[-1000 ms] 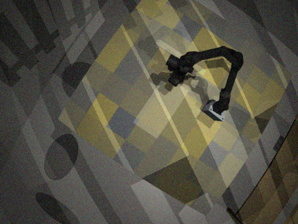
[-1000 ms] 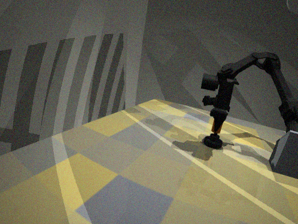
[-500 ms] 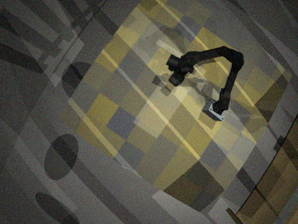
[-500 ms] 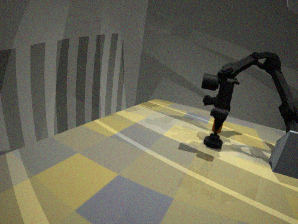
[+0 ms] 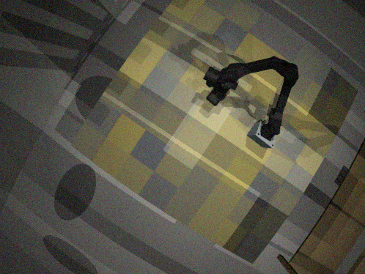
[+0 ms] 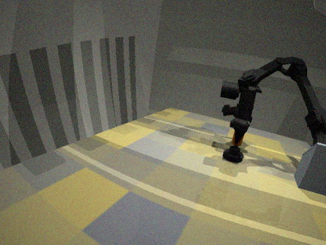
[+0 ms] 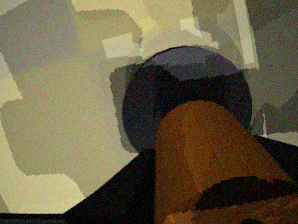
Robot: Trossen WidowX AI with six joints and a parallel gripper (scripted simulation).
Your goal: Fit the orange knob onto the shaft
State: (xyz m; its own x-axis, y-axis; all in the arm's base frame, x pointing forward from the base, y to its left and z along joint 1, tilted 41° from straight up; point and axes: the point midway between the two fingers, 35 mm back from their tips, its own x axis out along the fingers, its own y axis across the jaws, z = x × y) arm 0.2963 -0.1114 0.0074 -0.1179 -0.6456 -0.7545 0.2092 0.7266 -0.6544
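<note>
My gripper tip is 2 cm below the orange knob. From my gripper tip the other things lie so: round dark pedestal (4 cm below).
</note>
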